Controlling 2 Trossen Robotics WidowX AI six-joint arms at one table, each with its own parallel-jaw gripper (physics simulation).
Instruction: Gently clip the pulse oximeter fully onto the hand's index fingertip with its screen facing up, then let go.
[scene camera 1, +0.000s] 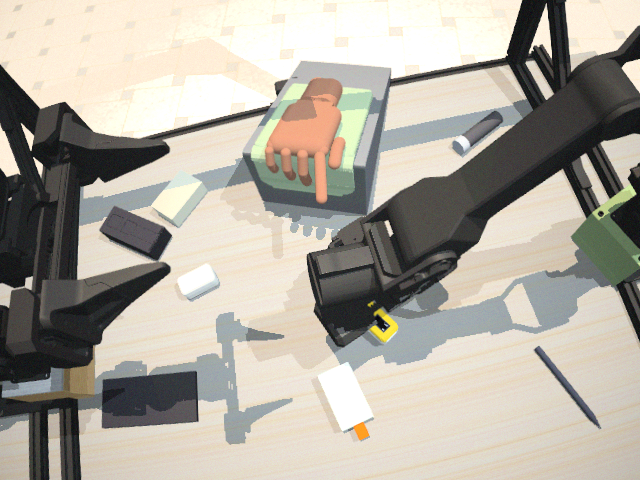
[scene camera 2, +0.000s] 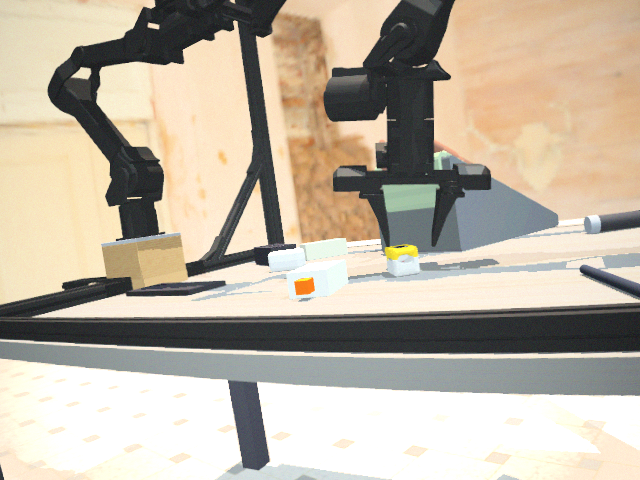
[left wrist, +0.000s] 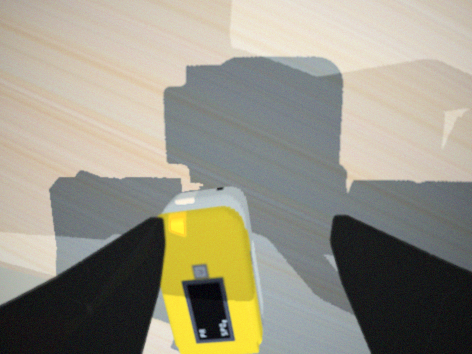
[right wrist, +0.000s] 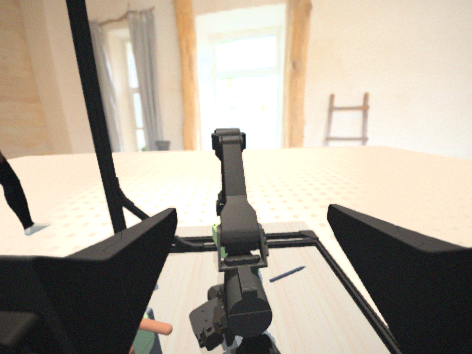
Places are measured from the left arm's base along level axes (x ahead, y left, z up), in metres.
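Pixels of known places: left gripper, fingertip midpoint: (scene camera 1: 375, 302) (scene camera 2: 410, 246) (left wrist: 249, 229); right gripper, fingertip midpoint: (scene camera 1: 167, 202) (right wrist: 252, 212); left arm's base, link origin: (scene camera 1: 639, 221); right arm's base, link origin: (scene camera 2: 140, 237).
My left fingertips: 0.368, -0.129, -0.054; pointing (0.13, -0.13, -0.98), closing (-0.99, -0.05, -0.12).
For each thing: its top centre in the pictures, then the offset to it from my left fingertips, as dx, dy, dz. "spot": a spot on its surface instead.
- pulse oximeter, top centre: (left wrist: 205, 296) (scene camera 2: 399, 245) (scene camera 1: 377, 319) +0.013, +0.023, +0.004
- white box, top centre: (scene camera 2: 314, 267) (scene camera 1: 348, 402) +0.107, +0.095, -0.001
- grey wedge, surface spot: (scene camera 1: 379, 118) spot: -0.166, -0.231, +0.045
- white block, top centre: (scene camera 1: 194, 277) (scene camera 2: 285, 250) +0.205, -0.178, +0.003
- dark block, top centre: (scene camera 1: 130, 228) (scene camera 2: 273, 245) +0.261, -0.316, +0.006
- pale block, top centre: (scene camera 1: 176, 193) (scene camera 2: 322, 241) +0.169, -0.332, +0.001
- black pad, top centre: (scene camera 2: 173, 286) (scene camera 1: 147, 399) +0.355, -0.060, -0.021
- pen, top centre: (scene camera 2: 614, 275) (scene camera 1: 570, 387) (right wrist: 288, 271) -0.158, +0.248, -0.020
The pulse oximeter (scene camera 1: 387, 331) (scene camera 2: 403, 266) (left wrist: 207, 250), yellow on top and white below, stands on the table with its dark screen up. My left gripper (scene camera 2: 410, 244) (left wrist: 249, 229) is open, pointing down over it; in the left wrist view the oximeter lies toward the left fingertip, with free space toward the right one. In scene camera 1 the left arm hides part of both. The orange-brown hand (scene camera 1: 310, 124) lies on a padded wedge, its index finger (scene camera 1: 321, 178) (right wrist: 157, 327) sticking out past the front edge. My right gripper (scene camera 1: 168, 207) is open and empty, high above the table.
A white box (scene camera 1: 345, 396) (scene camera 2: 323, 279) with an orange tab lies near the oximeter. The grey wedge (scene camera 1: 379, 118) (scene camera 2: 496, 222) stands behind the left gripper. A white block (scene camera 1: 198, 281), dark block (scene camera 1: 135, 232), pale block (scene camera 1: 179, 198), black pad (scene camera 1: 149, 400) and pen (scene camera 1: 567, 386) lie around.
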